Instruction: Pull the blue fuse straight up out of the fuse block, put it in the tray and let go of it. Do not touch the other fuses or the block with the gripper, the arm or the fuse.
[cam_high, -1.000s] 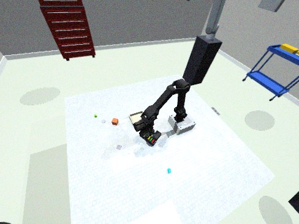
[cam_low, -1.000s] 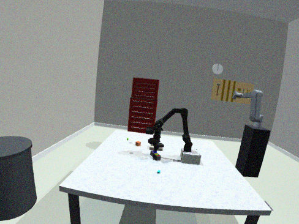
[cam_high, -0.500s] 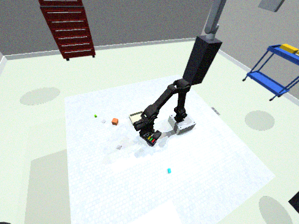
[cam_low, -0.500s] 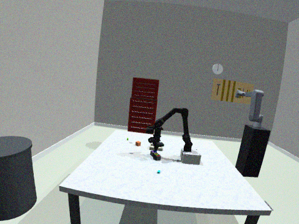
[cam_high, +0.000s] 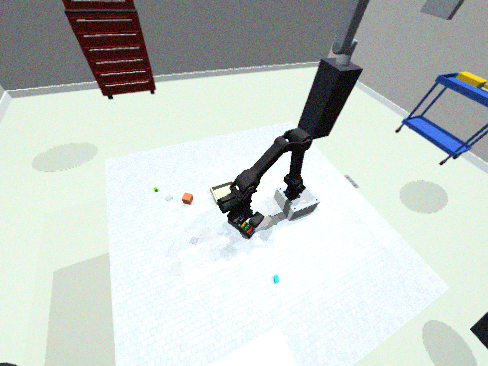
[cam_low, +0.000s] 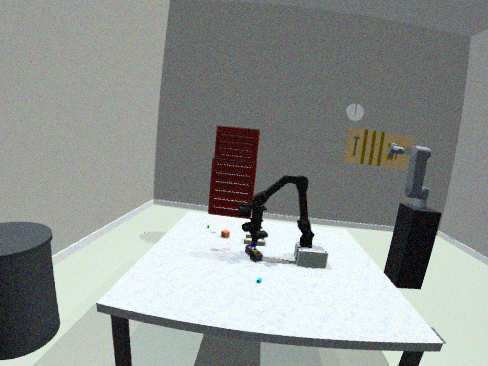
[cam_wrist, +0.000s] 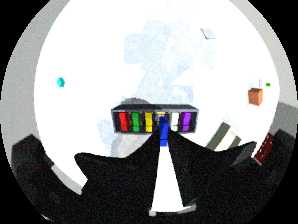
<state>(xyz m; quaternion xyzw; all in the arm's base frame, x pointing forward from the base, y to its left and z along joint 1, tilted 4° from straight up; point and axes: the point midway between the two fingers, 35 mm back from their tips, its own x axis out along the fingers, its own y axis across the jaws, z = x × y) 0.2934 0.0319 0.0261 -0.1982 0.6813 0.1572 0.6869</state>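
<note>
The cream tray is 200 mm to the right of my gripper tip and 70 mm below it. Also, from my gripper tip: cyan piece (50 mm behind, 280 mm to the left, 60 mm below); then blue fuse (10 mm below); then orange cube (190 mm ahead, 230 mm to the right, 50 mm below).
</note>
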